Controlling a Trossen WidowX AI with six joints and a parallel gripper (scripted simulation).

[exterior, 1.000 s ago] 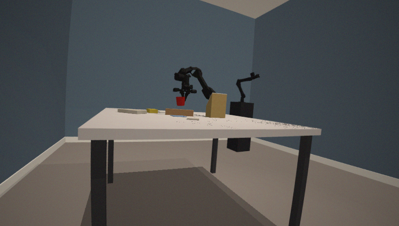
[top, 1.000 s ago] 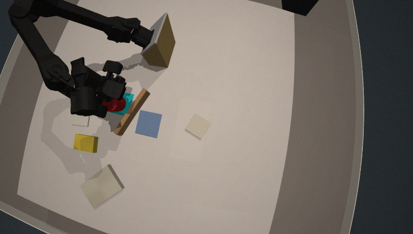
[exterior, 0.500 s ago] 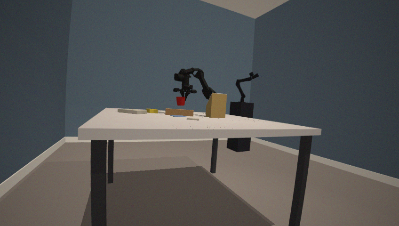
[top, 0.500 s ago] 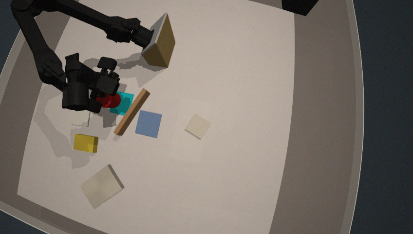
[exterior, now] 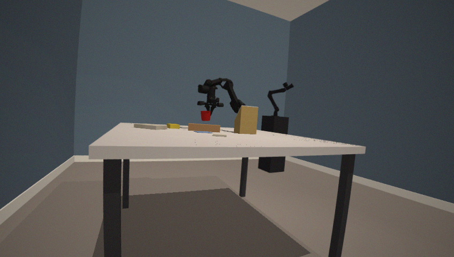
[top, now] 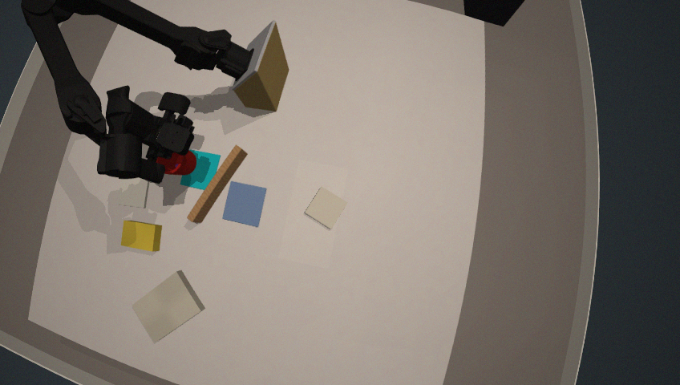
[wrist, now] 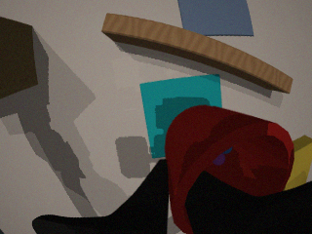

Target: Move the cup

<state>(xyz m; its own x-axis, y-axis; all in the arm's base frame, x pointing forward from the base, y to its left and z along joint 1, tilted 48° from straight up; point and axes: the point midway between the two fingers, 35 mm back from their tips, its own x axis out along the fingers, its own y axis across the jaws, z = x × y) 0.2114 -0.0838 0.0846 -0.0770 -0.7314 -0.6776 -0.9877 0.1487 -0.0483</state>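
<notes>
The purple marble is 4 cm ahead of my gripper tip, 2 cm to the right of it and 2 cm below it. Also, from my gripper tip: teal pad 3 cm ahead, 1 cm to the right, 12 cm below; brown block 7 cm ahead, 7 cm to the left, 10 cm below; red cup 3 cm ahead, 1 cm to the right.
</notes>
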